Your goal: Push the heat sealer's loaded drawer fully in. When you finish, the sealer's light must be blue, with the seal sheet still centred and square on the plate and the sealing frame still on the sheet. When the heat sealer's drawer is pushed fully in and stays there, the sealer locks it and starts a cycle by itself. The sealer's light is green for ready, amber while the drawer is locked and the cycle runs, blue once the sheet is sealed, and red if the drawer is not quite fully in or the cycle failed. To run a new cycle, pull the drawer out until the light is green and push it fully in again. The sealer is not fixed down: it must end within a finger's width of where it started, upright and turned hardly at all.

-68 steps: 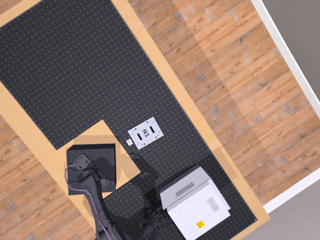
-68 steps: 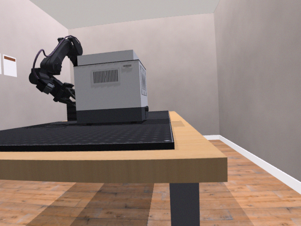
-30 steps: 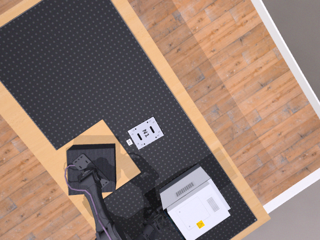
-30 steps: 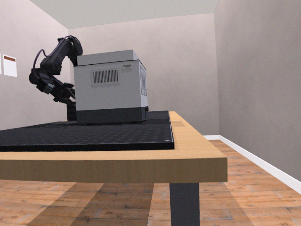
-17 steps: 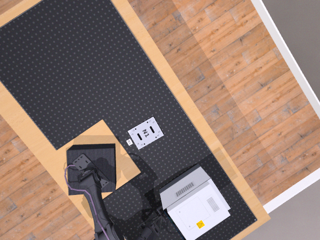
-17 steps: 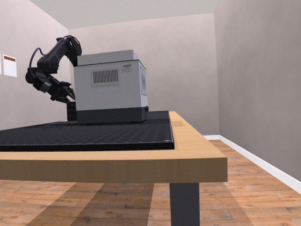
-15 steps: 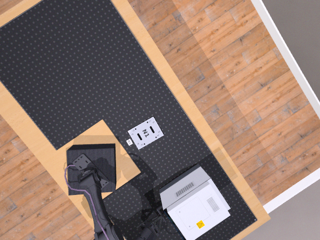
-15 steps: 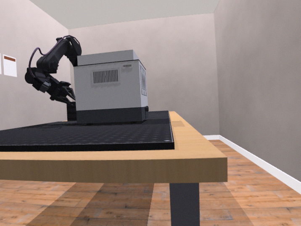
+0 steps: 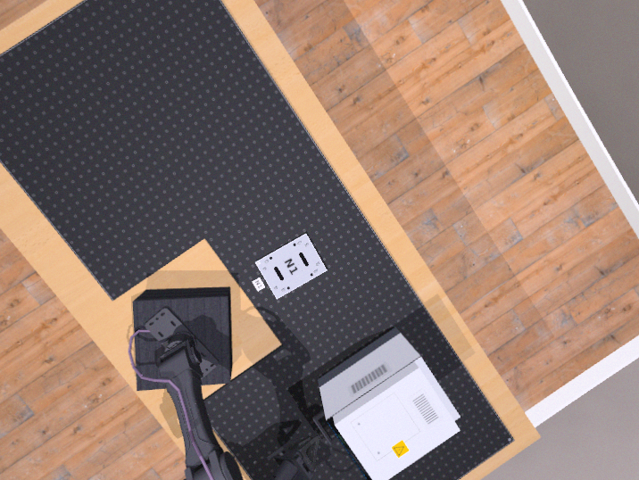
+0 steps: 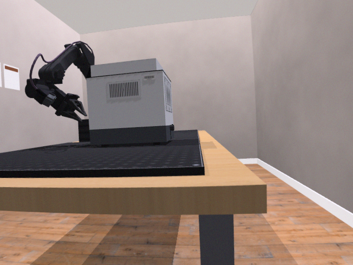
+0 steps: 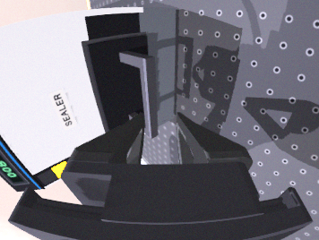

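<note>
The sealer drawer lies 14 cm ahead of my hand, 3 cm below it and 2 cm to the right of it. The rest, counted from my hand: tag 40 cm to the left, 15 cm ahead, 11 cm below.
</note>
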